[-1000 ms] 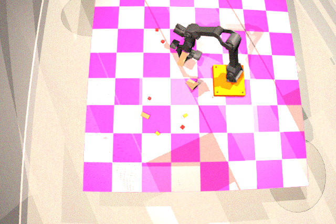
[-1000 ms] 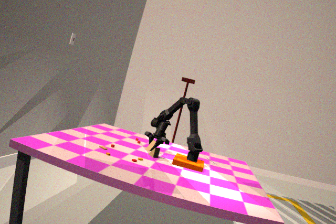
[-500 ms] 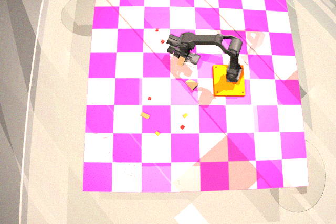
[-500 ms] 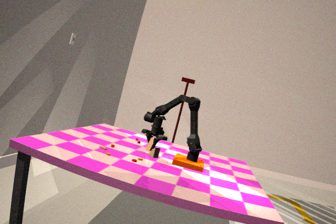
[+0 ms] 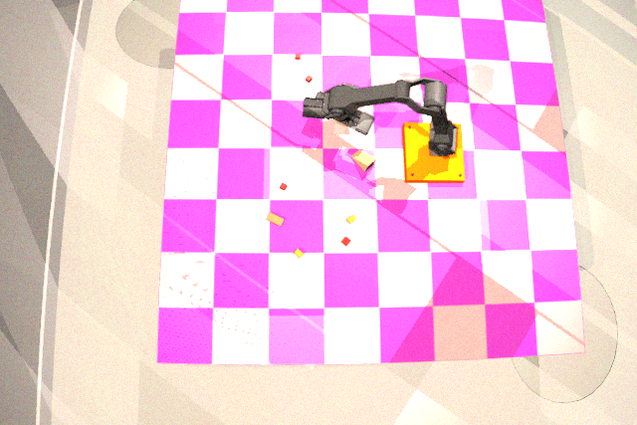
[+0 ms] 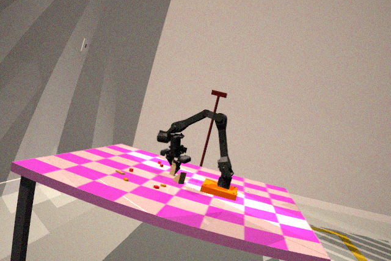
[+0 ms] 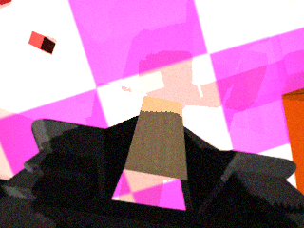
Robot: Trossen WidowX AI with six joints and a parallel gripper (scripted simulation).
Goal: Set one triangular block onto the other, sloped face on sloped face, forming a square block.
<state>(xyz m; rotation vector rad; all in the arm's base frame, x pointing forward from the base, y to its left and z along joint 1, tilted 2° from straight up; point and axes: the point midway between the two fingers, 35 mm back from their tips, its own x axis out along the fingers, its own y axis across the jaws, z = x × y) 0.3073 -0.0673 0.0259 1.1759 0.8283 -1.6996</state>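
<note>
Right now the triangular block is 1 cm above my gripper tip. The rest, counted from my gripper tip: tan bar: 34 cm to the left, 19 cm ahead, 3 cm below.
</note>
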